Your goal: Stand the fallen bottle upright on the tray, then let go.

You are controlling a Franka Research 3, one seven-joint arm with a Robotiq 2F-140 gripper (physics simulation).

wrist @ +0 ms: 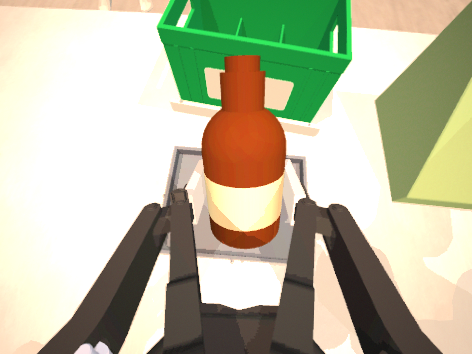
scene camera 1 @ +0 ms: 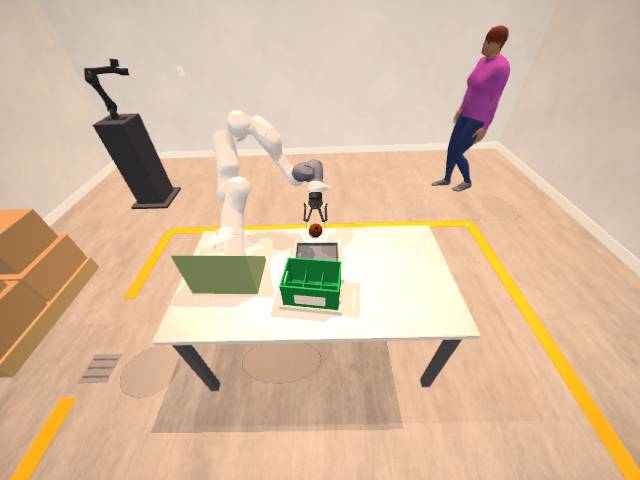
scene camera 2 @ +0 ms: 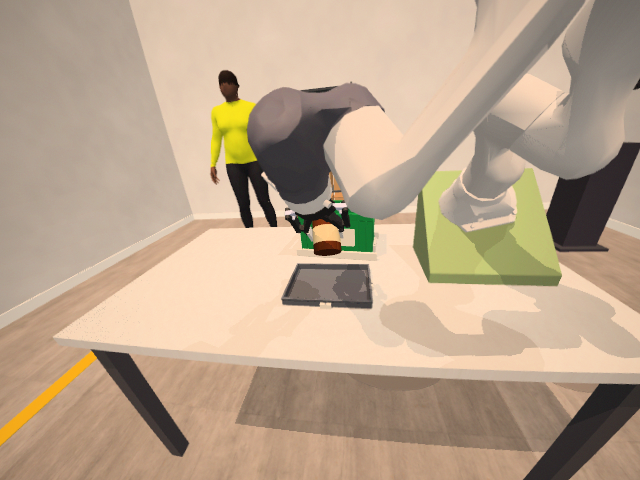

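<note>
The brown bottle with a cream label (scene camera 1: 315, 230) (scene camera 2: 326, 238) (wrist: 244, 150) is held in the air, tilted, its neck pointing up and toward the green crate, its base lower on the side of scene camera 2. My gripper (scene camera 1: 315, 226) (scene camera 2: 325, 230) (wrist: 244, 171) is shut on the bottle, with a pale finger pad on each side around the label. In scene camera 2 the neck is hidden behind the gripper. The shallow grey tray (scene camera 1: 317, 243) (scene camera 2: 299, 301) (wrist: 190, 149) lies flat on the table, below the bottle and apart from it.
A green divided crate (scene camera 1: 333, 297) (scene camera 2: 365, 232) (wrist: 190, 75) stands on the table beside the tray. A sloped green block (scene camera 1: 219, 274) (scene camera 2: 485, 258) (wrist: 415, 150) is at the arm's base. A person in purple (scene camera 1: 488, 85) and one in yellow (scene camera 2: 235, 134) stand away from the table.
</note>
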